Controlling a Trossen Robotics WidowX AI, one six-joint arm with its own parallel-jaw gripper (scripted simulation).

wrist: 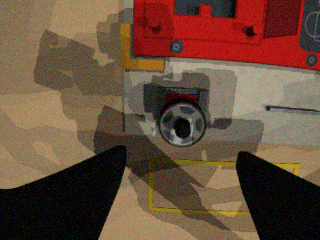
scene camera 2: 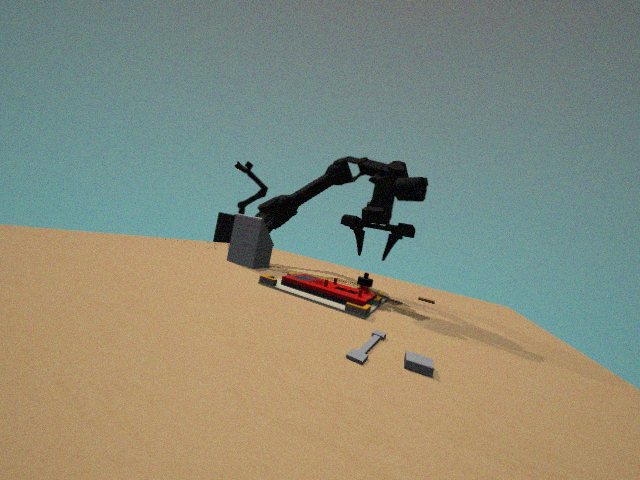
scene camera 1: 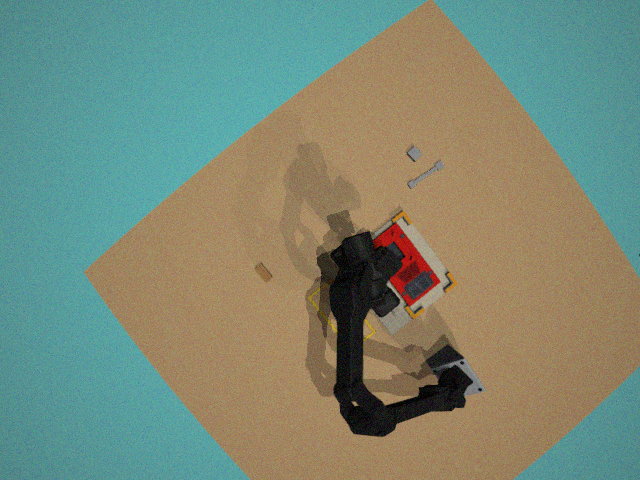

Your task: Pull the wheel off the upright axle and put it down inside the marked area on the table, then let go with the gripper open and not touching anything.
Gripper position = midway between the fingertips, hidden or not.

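Red board [scene camera 1: 415, 278], the wrist view [wrist: 266, 39], scene camera 2 [scene camera 2: 323, 288]. Wheel [wrist: 180, 107]. Gripper [scene camera 2: 370, 258], open, holding nothing; the wrist view [wrist: 181, 156], scene camera 1 [scene camera 1: 361, 275].
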